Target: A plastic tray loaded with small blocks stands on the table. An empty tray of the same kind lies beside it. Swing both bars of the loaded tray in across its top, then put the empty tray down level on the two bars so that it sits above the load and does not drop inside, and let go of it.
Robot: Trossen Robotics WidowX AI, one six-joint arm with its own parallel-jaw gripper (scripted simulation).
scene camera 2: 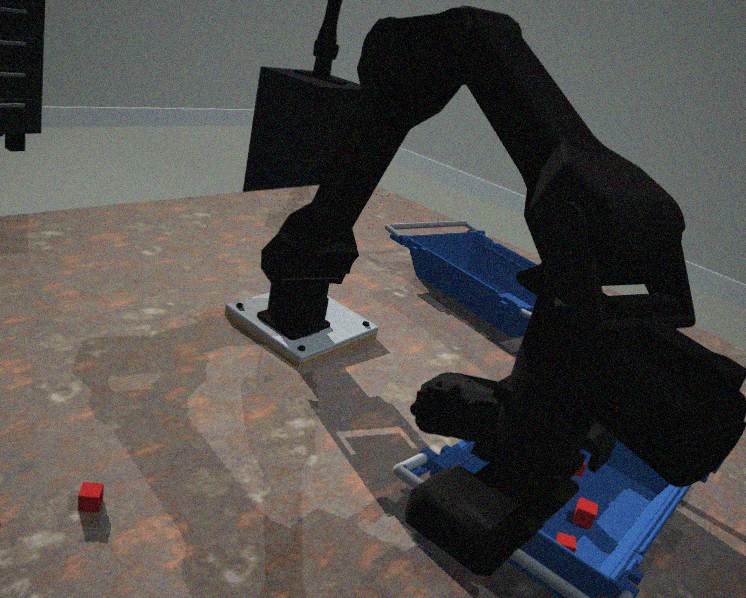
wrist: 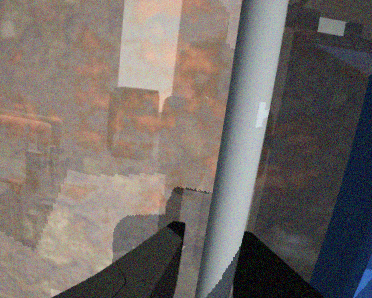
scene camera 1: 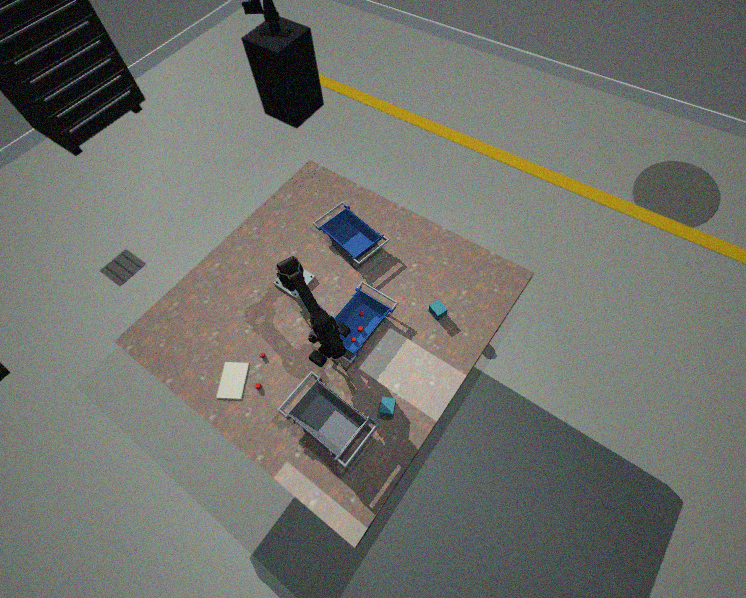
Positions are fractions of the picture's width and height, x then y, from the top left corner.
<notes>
I see my gripper (scene camera 2: 0.65,0.94), a blue tray (scene camera 2: 0.63,0.45) and a white plate (scene camera 1: 0.31,0.64).
The blue tray is seen too in scene camera 1 (scene camera 1: 0.47,0.39). My gripper is seen too in the wrist view (wrist: 0.56,0.80). The wrist view does not show the blue tray: it is out of frame. Scene camera 2 does not show the white plate: it is out of frame.
</notes>
